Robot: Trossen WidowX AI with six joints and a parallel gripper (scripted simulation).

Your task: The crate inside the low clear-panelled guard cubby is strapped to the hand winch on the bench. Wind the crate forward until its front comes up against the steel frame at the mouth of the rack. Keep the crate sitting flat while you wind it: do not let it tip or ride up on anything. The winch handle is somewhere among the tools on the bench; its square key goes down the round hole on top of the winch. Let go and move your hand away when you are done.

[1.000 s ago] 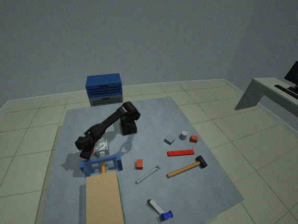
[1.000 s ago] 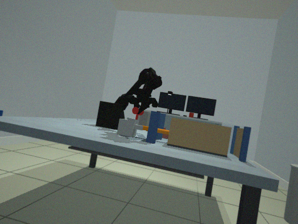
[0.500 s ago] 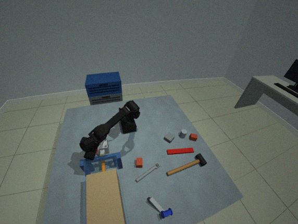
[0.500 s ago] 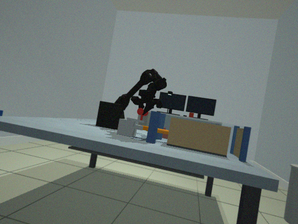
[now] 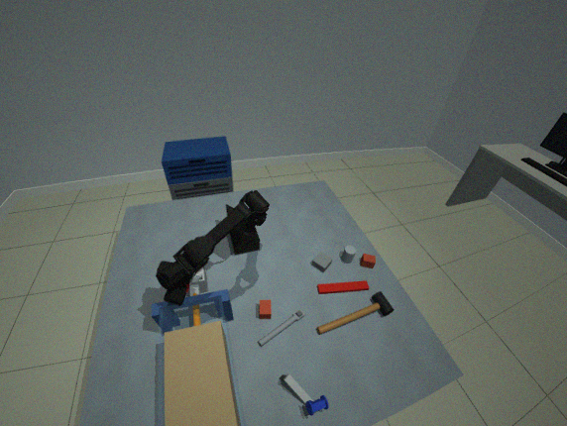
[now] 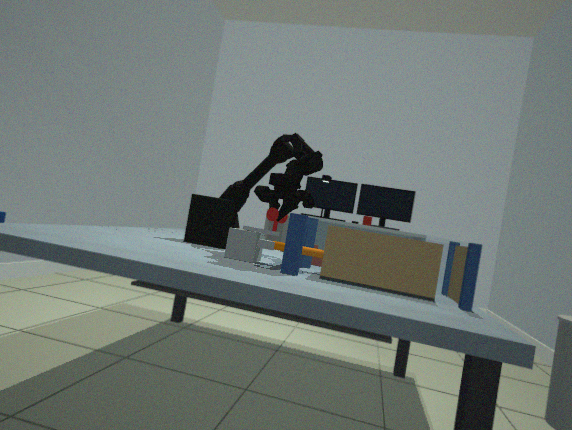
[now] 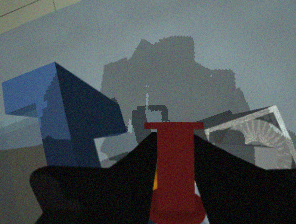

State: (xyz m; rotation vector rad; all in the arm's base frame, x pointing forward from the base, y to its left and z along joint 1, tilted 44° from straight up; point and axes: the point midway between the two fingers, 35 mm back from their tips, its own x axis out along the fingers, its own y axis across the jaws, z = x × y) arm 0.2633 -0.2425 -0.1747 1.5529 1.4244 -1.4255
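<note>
Right now the red-knobbed winch handle is 3 cm behind my gripper tip, 3 cm to the left of it and 3 cm below it. Also, from my gripper tip: grey winch 10 cm behind, 5 cm to the left, 10 cm below; then clear-panelled cubby 32 cm ahead, 4 cm to the left, 2 cm below; then red knob 1 cm ahead, 2 cm to the left.
</note>
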